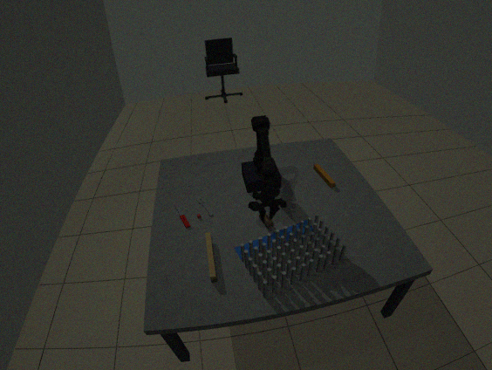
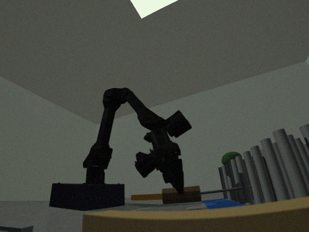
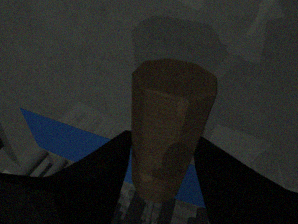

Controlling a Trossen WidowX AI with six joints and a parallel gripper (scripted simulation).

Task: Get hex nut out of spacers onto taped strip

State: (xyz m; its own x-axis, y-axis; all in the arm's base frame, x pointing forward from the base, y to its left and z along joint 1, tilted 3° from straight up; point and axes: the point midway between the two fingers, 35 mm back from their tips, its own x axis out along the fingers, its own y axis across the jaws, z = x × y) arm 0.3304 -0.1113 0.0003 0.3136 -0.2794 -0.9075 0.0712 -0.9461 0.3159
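My gripper tip is 100 mm short of the blue taped strip, 10 mm to the right of it and 40 mm above it. The rest, counted from my gripper tip: red-handled tool: 240 mm behind, 390 mm to the right, 30 mm below; orange block: 240 mm behind, 490 mm to the left, 20 mm below; red ball: 200 mm behind, 300 mm to the right, 30 mm below.
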